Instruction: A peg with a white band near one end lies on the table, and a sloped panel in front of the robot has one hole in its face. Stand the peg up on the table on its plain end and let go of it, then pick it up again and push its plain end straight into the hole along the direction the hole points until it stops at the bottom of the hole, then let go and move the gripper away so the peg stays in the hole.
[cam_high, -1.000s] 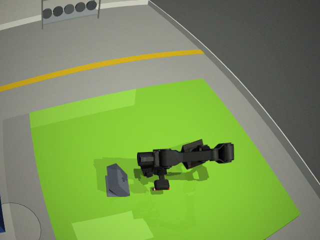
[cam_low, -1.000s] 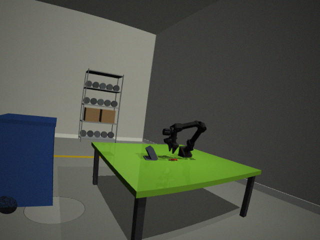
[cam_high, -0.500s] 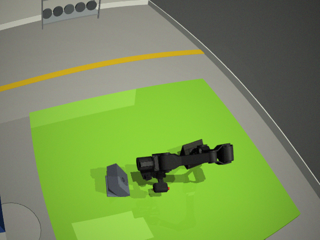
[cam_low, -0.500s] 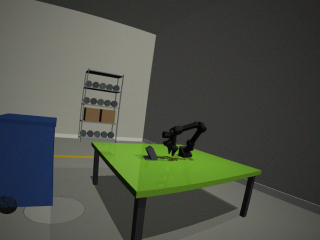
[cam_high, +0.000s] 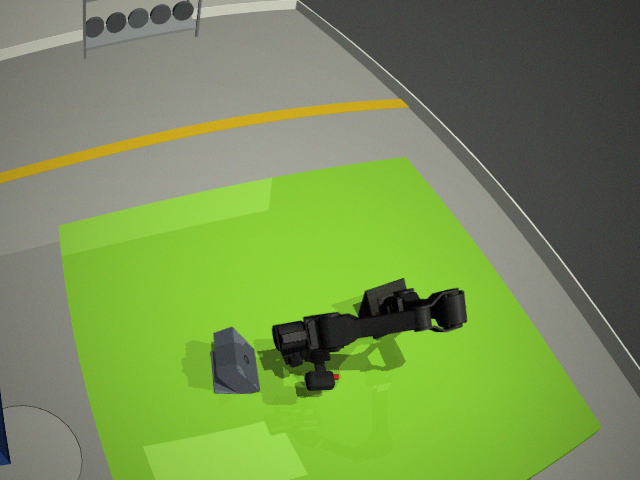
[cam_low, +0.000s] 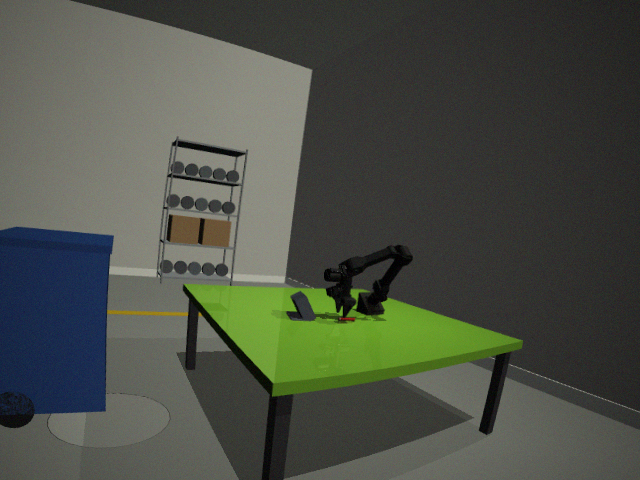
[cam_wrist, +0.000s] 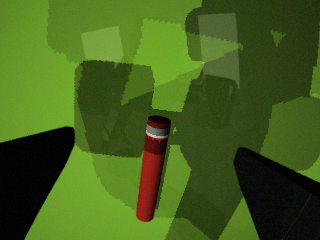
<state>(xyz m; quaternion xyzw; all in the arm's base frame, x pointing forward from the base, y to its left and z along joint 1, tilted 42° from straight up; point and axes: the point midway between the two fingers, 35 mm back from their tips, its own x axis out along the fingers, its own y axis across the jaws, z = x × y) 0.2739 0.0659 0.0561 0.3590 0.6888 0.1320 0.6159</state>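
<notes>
My gripper tip is 10 mm past the peg and 20 mm above it. From my gripper tip the other things lie so: sloped panel 160 mm ahead, 80 mm to the right, 20 mm above.
</notes>
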